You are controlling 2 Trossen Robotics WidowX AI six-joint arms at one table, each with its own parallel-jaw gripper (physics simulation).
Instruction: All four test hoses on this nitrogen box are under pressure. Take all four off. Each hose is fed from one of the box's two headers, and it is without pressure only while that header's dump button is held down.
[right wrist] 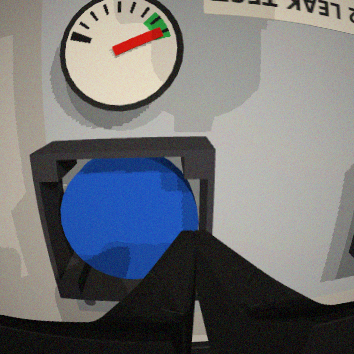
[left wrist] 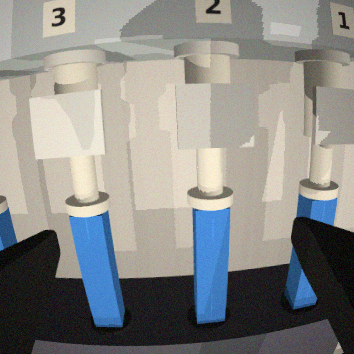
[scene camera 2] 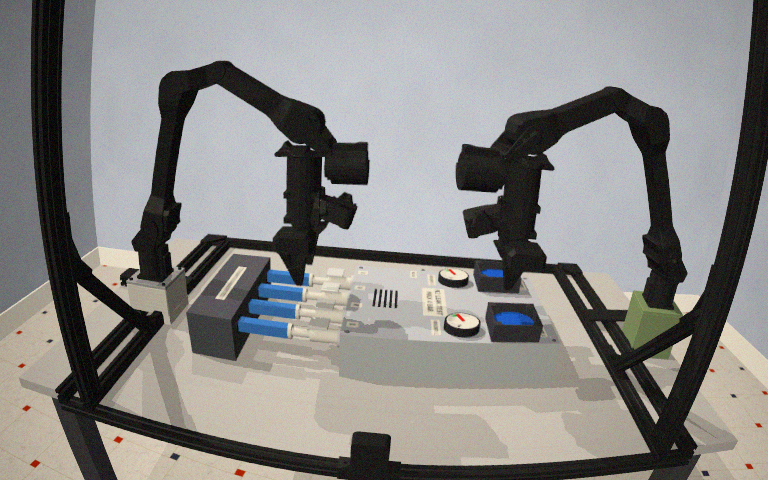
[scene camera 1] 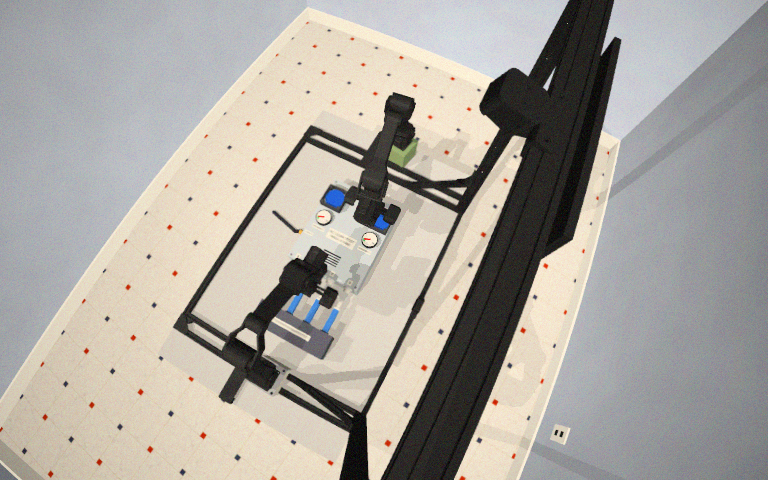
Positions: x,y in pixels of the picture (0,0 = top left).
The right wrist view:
my right gripper: 192,241
blue dump button: 119,215
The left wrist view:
my left gripper: 176,238
test hose: 210,200
dark manifold block: 162,307
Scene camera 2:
my left gripper: 304,274
my right gripper: 507,289
dark manifold block: 212,319
